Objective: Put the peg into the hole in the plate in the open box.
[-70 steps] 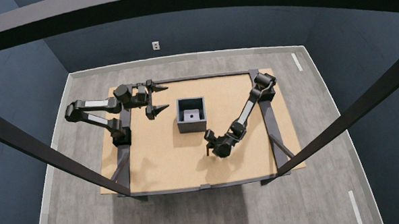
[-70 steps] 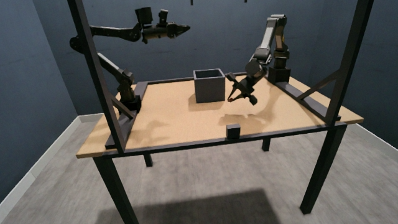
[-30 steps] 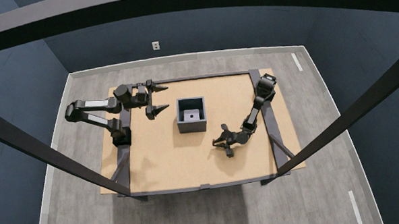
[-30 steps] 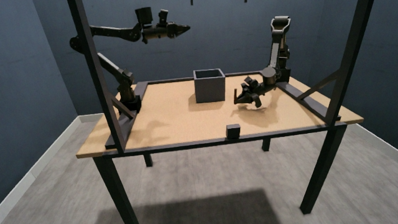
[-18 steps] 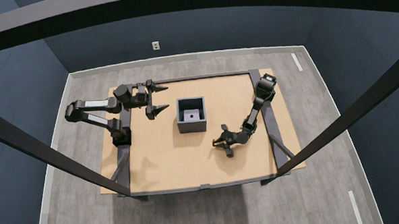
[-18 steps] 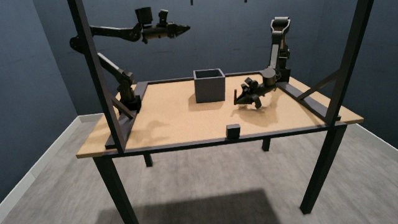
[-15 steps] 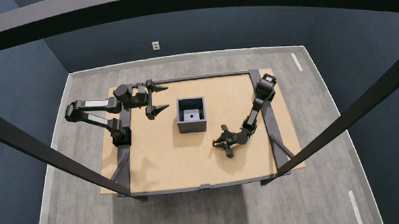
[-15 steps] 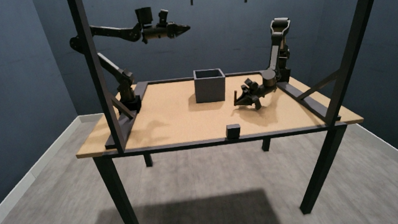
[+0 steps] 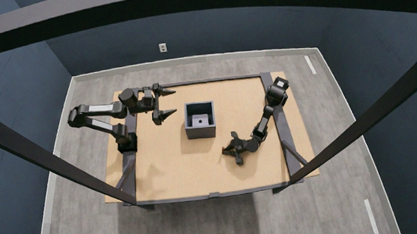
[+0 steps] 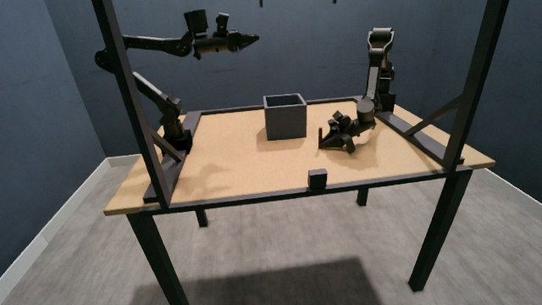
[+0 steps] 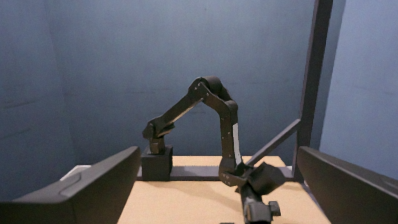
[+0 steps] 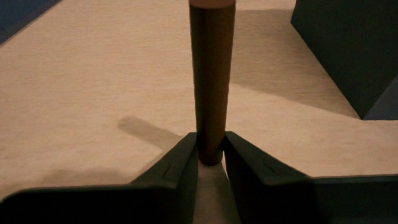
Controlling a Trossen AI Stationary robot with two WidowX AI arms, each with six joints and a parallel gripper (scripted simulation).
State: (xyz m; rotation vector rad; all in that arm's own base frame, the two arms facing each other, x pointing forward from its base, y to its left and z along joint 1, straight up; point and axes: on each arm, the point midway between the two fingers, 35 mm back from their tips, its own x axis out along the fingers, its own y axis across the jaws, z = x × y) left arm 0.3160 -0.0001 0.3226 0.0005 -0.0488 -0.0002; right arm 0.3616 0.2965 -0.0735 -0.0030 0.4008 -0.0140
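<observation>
My right gripper is now 3 cm to the right of the dark brown peg, 2 cm below it and 1 cm short of it. From my right hand the other things lie so: light plate: 21 cm ahead, 9 cm to the left, 2 cm above.
</observation>
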